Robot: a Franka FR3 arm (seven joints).
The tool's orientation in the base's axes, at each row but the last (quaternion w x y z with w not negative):
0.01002 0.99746 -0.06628 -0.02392
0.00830 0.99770 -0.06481 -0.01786
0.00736 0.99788 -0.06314 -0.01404
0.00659 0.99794 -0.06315 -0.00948
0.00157 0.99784 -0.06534 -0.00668
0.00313 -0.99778 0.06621 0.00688
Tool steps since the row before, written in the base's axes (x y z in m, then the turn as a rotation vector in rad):
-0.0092 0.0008 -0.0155 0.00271 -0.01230 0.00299
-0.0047 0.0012 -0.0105 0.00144 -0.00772 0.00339
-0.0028 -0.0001 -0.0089 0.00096 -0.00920 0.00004
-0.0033 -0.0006 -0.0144 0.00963 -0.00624 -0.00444
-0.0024 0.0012 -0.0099 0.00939 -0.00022 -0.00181
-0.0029 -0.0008 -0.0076 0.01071 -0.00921 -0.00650
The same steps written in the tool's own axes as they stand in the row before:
-0.0085 0.0001 0.0159 0.00418 0.01190 -0.00291
-0.0045 -0.0008 0.0106 0.00231 0.00753 -0.00333
-0.0025 0.0003 0.0090 0.00211 0.00901 0.00005
-0.0029 0.0008 0.0145 0.01042 0.00491 0.00432
-0.0024 -0.0009 0.0099 0.00936 -0.00101 0.00168
-0.0027 0.0012 0.0076 0.01192 0.00775 0.00629

